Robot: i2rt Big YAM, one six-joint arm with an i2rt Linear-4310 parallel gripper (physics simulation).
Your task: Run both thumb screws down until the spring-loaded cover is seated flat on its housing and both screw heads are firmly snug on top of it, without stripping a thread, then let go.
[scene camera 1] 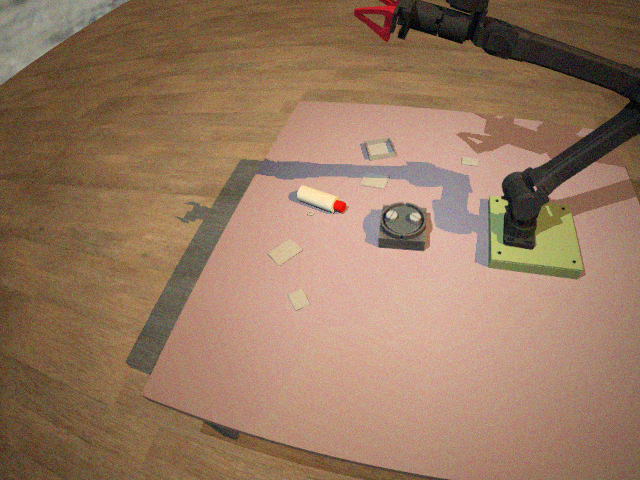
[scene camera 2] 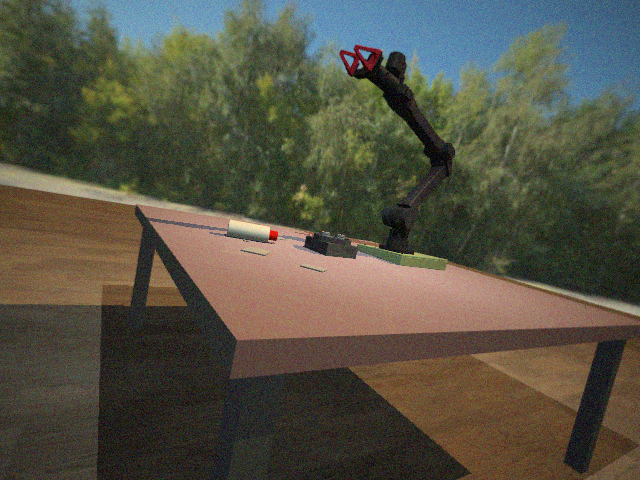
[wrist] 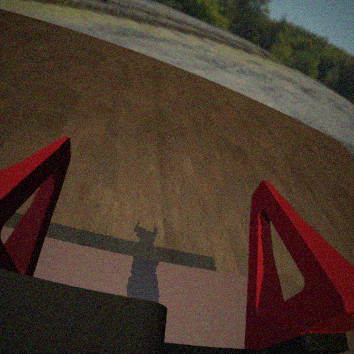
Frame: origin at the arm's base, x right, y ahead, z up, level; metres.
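Where they show: gripper, fingertip midpoint: [scene camera 1: 361,0] [scene camera 2: 347,49] [wrist: 166,167]; arm's base, link origin: [scene camera 1: 518,231] [scene camera 2: 395,251].
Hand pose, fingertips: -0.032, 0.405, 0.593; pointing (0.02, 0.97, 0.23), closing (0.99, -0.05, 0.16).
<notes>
Things, the pixels of their top centre, and the offset from my fingertips, as dx, dy, dz.
- dark square housing, top centre: [scene camera 1: 403,218] [scene camera 2: 333,236] -0.012, -0.083, -0.572
- dark round cover, top centre: [scene camera 1: 403,218] -0.013, -0.083, -0.573
- left screw, top centre: [scene camera 1: 391,214] -0.017, -0.051, -0.561
- right screw, top centre: [scene camera 1: 415,216] -0.009, -0.115, -0.562
- cream cylinder with a red end, top centre: [scene camera 1: 320,193] [scene camera 2: 254,224] +0.038, +0.172, -0.578
- small shallow tray, top centre: [scene camera 1: 379,146] +0.339, +0.066, -0.608
The dark square housing [scene camera 1: 402,243] [scene camera 2: 330,246] stands on the table beside the arm's base. A dark round cover [scene camera 1: 403,227] sits in its ring. Two pale thumb screw heads show on it, a left screw [scene camera 1: 391,214] and a right screw [scene camera 1: 415,217]; both stand up a little above the housing in the scene camera 2 view. Whether the cover is flat or how deep the screws are cannot be told. My gripper [scene camera 2: 353,60] [wrist: 166,167] is open and empty, high above the table and far from the housing. The housing does not show in the wrist view.
A cream cylinder with a red end [scene camera 1: 316,198] [scene camera 2: 248,230] lies left of the housing. A small shallow tray [scene camera 1: 379,157] lies behind. Flat pale pieces [scene camera 1: 284,252] [scene camera 1: 298,299] [scene camera 1: 374,181] and a tiny ring lie around. The arm's green base plate [scene camera 1: 537,266] [scene camera 2: 421,261] is at the right.
</notes>
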